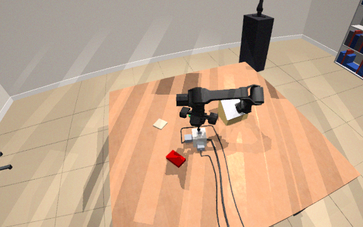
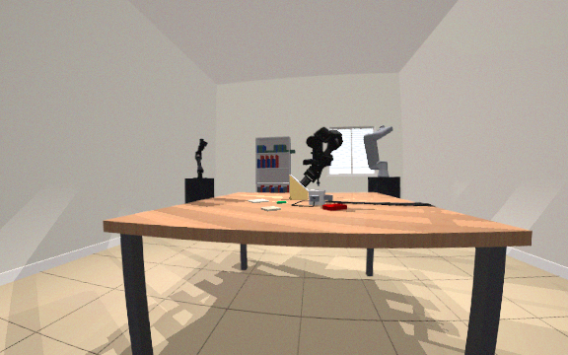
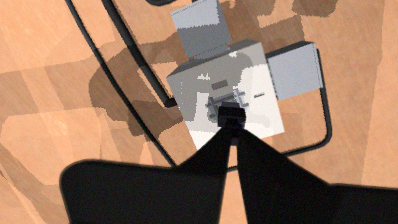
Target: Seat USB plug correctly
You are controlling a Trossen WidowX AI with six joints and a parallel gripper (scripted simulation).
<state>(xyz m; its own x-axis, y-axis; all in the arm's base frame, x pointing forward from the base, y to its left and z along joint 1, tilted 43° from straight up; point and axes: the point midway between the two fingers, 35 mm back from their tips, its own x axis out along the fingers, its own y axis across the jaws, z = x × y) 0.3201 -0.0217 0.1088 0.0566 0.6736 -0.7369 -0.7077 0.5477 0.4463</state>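
My gripper tip is now 20 mm above the black USB plug. From my gripper tip the other things lie so: green piece: 50 mm behind, 200 mm to the right, 130 mm below; then red block: 170 mm ahead, 50 mm to the left, 130 mm below; then USB socket: 70 mm below.
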